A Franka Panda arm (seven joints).
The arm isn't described. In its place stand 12 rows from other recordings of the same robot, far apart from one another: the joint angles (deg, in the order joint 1, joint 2, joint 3, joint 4, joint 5, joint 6, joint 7), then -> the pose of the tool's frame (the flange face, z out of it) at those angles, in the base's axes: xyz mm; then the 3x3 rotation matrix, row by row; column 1 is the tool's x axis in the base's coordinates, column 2 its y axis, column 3 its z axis.
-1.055, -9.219, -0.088, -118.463, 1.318, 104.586, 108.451 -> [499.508 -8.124 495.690], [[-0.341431 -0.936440 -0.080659], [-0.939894 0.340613 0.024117], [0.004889 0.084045 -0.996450]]
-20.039, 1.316, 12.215, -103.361, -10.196, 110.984, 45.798 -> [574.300 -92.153 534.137], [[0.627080 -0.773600 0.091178], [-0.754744 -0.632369 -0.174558], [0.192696 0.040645 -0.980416]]
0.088, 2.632, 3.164, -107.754, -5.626, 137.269, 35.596 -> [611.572 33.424 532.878], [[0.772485 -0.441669 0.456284], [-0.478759 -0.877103 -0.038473], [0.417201 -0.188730 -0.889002]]
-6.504, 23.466, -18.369, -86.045, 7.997, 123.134, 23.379 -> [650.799 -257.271 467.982], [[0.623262 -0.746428 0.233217], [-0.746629 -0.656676 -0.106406], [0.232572 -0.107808 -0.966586]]
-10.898, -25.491, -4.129, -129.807, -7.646, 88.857, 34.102 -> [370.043 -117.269 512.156], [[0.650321 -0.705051 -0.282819], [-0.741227 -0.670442 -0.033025], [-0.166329 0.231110 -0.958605]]
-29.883, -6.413, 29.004, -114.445, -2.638, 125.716, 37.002 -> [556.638 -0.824 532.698], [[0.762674 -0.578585 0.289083], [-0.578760 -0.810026 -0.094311], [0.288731 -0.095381 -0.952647]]
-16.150, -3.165, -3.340, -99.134, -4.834, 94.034, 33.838 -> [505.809 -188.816 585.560], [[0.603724 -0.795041 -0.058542], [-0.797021 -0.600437 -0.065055], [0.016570 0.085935 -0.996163]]
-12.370, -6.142, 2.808, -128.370, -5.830, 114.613, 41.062 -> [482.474 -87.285 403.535], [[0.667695 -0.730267 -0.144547], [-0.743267 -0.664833 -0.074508], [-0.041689 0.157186 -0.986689]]
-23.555, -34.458, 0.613, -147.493, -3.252, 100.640, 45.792 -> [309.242 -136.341 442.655], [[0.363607 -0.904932 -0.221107], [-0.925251 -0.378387 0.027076], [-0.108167 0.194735 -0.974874]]
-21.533, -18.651, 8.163, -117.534, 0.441, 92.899, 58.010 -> [436.140 -95.459 563.770], [[0.307791 -0.944703 -0.113140], [-0.951133 -0.308592 -0.010803], [-0.024709 0.110937 -0.993520]]
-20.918, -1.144, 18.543, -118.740, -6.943, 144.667, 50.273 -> [581.479 -21.956 489.909], [[0.581292 -0.676197 0.452612], [-0.722818 -0.684560 -0.094405], [0.373676 -0.272279 -0.886696]]
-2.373, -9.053, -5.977, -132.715, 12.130, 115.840, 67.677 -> [467.184 -56.705 396.753], [[0.128883 -0.987103 -0.094955], [-0.964105 -0.147141 0.221021], [-0.232143 0.063061 -0.970635]]
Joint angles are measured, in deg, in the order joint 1, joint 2, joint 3, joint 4, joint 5, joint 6, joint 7. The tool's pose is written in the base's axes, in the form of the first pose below.
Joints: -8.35 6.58 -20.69 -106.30 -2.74 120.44 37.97
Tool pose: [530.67 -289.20 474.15], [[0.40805 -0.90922 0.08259], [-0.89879 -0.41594 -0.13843], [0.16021 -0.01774 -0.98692]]
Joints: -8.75 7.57 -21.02 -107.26 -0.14 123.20 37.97
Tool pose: [531.67 -295.21 461.11], [[0.37759 -0.91942 0.10997], [-0.91345 -0.38931 -0.11853], [0.15179 -0.05570 -0.98684]]
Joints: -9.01 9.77 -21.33 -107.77 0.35 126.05 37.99
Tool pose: [535.92 -302.24 440.07], [[0.36660 -0.92387 0.10985], [-0.91649 -0.37892 -0.12828], [0.16014 -0.05365 -0.98564]]
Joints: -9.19 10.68 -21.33 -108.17 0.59 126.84 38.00
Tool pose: [536.47 -304.13 428.96], [[0.36333 -0.92611 0.10150], [-0.91864 -0.37427 -0.12660], [0.15524 -0.04724 -0.98675]]
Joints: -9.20 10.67 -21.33 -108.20 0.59 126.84 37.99
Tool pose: [536.31 -304.18 428.81], [[0.36335 -0.92614 0.10120], [-0.91868 -0.37423 -0.12639], [0.15493 -0.04705 -0.98680]]
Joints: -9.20 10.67 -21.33 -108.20 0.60 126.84 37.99
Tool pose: [536.31 -304.18 428.81], [[0.36326 -0.92617 0.10127], [-0.91873 -0.37415 -0.12627], [0.15484 -0.04717 -0.98681]]
